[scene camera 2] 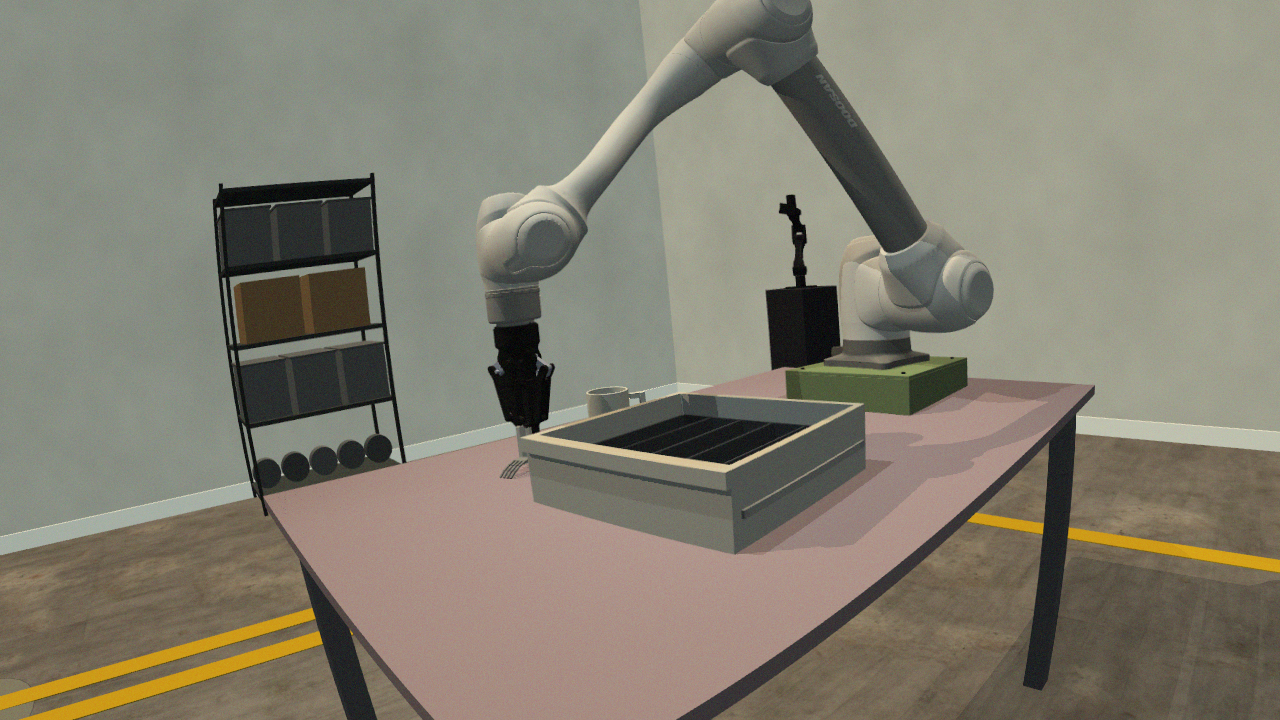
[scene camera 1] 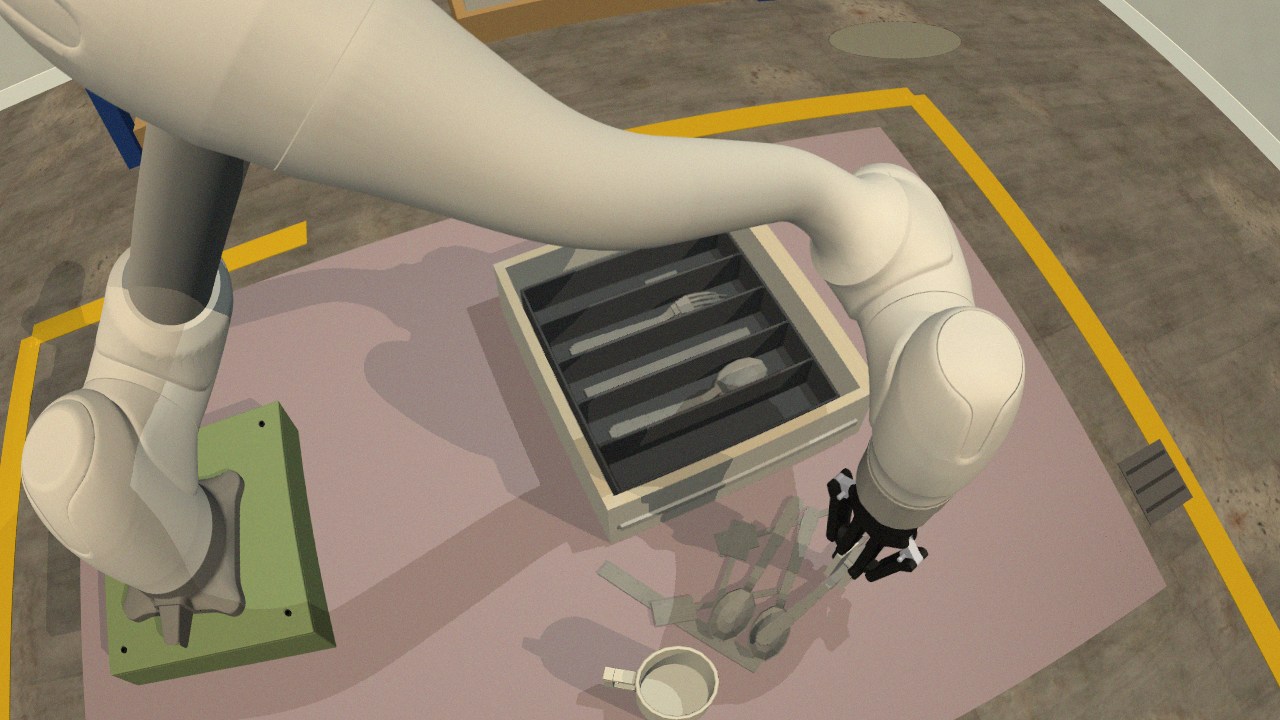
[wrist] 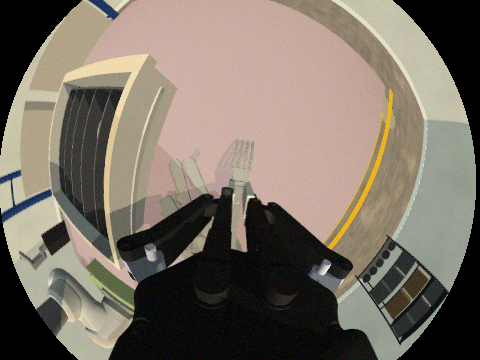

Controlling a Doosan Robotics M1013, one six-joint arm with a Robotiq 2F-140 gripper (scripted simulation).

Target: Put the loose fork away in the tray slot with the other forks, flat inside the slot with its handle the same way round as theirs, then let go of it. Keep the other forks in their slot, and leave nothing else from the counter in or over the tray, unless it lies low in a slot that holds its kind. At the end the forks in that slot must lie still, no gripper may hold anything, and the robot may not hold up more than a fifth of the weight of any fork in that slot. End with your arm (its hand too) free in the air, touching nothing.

Scene:
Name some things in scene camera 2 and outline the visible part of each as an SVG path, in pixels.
My gripper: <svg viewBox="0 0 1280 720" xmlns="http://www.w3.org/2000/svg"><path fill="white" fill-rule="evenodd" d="M537 322L529 322L529 324L519 326L494 327L493 329L495 347L499 350L498 361L493 366L488 367L488 372L494 381L505 420L512 422L516 427L519 458L527 457L527 453L522 452L520 437L539 433L539 424L548 420L551 377L555 366L542 360L538 349L540 336Z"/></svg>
A mug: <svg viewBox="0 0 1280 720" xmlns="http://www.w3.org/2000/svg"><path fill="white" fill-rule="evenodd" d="M586 392L589 418L629 407L629 399L639 398L640 403L646 402L644 391L628 393L628 388L603 387Z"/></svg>

